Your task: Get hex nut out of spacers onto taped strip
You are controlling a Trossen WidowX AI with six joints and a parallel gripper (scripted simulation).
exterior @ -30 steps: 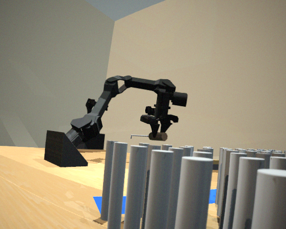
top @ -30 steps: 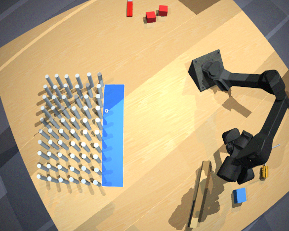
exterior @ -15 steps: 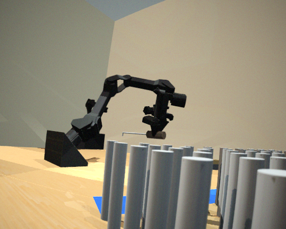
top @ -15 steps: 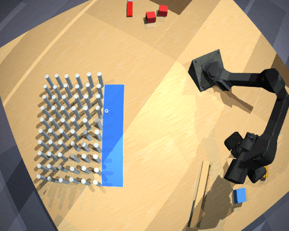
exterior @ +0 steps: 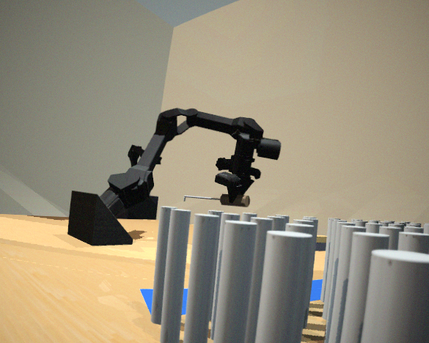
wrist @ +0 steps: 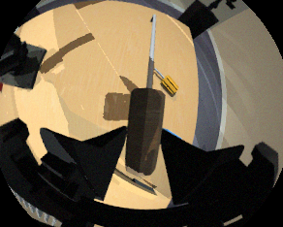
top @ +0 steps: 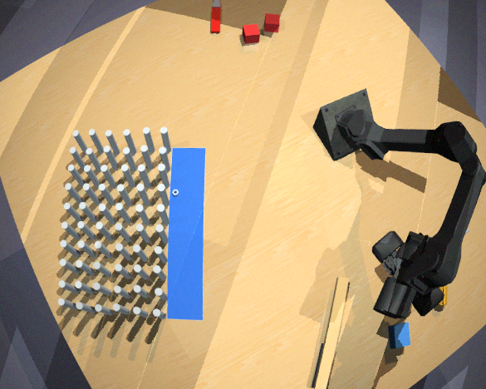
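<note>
The thin metal hook tool is 10 cm behind my gripper tip. Also, from my gripper tip: blue taped strip 37 cm to the right, 33 cm ahead, 13 cm below; then blue block 11 cm to the left, 11 cm below, 5 cm ahead; then yellow-handled screwdriver 11 cm below, 11 cm behind, 10 cm to the left.
</note>
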